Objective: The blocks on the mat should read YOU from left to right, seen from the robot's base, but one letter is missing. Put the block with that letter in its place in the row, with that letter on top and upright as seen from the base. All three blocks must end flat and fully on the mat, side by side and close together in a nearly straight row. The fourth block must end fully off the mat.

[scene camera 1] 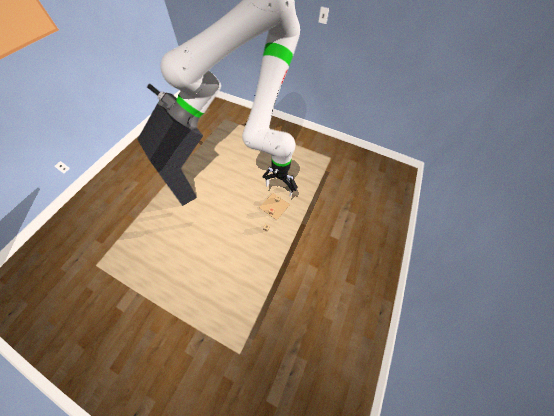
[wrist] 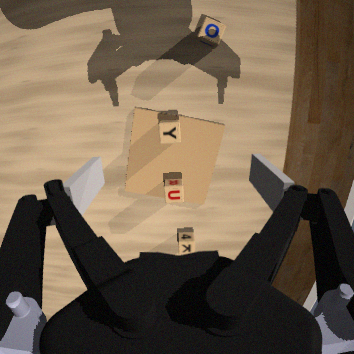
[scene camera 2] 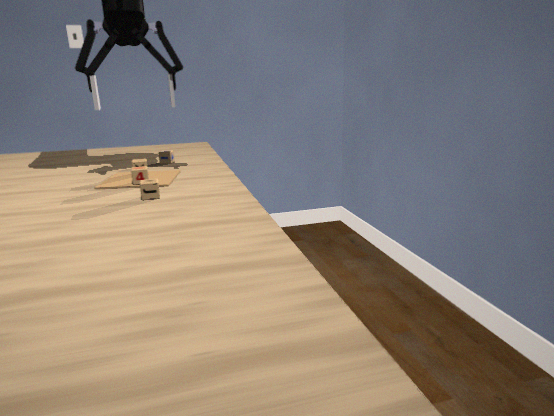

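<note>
The mat (scene camera 1: 283,206) (scene camera 2: 167,176) (wrist: 202,160) lies on the table. The Y block (scene camera 1: 277,199) (scene camera 2: 139,163) (wrist: 170,132) and the red U block (scene camera 1: 271,211) (scene camera 2: 140,176) (wrist: 174,194) stand on it, with a gap between them. The O block (scene camera 2: 166,157) (wrist: 212,31), its blue O on top, lies off the mat beyond the Y block; in scene camera 1 I cannot make it out. Another block (scene camera 1: 266,228) (scene camera 2: 150,190) (wrist: 186,246), showing a 4 and a K, lies off the mat beyond the U block. My gripper (scene camera 1: 280,191) (scene camera 2: 135,107) (wrist: 176,167) is open and empty, above the table.
The wooden table (scene camera 1: 200,260) (scene camera 2: 200,300) (wrist: 255,75) carries the mat and blocks. Its long edge runs near the blocks, with the brown floor (scene camera 1: 345,250) (scene camera 2: 375,300) (wrist: 325,75) beyond it. The arm's dark base stand (scene camera 1: 170,145) is at the opposite side of the table.
</note>
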